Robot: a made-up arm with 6 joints.
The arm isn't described. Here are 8 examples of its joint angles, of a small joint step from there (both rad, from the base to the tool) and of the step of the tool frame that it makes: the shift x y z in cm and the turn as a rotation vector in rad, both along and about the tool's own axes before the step.
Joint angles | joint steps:
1: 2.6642 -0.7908 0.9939 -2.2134 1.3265 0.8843 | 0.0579 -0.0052 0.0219 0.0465 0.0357 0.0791
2: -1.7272 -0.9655 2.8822 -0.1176 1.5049 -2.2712 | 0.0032 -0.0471 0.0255 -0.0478 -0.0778 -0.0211
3: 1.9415 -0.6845 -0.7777 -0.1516 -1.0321 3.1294 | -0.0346 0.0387 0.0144 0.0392 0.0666 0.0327
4: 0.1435 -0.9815 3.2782 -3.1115 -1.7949 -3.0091 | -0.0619 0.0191 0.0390 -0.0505 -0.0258 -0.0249
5: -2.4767 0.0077 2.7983 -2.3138 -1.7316 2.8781 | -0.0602 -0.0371 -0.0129 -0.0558 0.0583 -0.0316
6: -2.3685 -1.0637 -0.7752 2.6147 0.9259 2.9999 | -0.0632 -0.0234 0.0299 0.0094 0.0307 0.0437
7: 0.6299 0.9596 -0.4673 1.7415 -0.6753 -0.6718 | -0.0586 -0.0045 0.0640 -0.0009 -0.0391 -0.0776
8: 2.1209 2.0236 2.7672 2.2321 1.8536 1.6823 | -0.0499 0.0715 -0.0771 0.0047 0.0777 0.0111
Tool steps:
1: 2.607 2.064 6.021 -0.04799 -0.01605 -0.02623
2: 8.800 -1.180 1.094 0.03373 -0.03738 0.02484
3: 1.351 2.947 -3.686 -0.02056 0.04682 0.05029
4: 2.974 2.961 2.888 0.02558 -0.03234 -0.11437
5: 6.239 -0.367 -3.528 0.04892 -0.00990 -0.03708
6: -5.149 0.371 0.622 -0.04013 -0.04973 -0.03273
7: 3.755 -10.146 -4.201 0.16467 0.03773 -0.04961
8: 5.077 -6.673 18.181 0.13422 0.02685 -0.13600
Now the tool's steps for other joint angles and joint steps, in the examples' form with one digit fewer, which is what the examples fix.
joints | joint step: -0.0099 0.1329 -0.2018 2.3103 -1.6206 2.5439 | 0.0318 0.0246 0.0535 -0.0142 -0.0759 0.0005
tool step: -1.00 4.25 -3.14 0.0407 -0.0646 0.0345
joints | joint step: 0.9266 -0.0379 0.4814 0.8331 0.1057 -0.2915 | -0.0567 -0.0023 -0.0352 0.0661 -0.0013 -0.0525
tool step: -0.18 -2.97 -6.37 -0.0412 0.0583 -0.0163
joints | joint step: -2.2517 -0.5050 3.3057 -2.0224 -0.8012 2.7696 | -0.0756 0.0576 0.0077 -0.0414 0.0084 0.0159
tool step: 0.40 8.60 3.96 0.0962 -0.0255 -0.0029
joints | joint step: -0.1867 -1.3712 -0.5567 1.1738 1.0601 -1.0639 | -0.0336 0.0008 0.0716 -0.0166 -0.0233 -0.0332
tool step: 2.35 -0.33 7.60 -0.0351 -0.0184 -0.0277
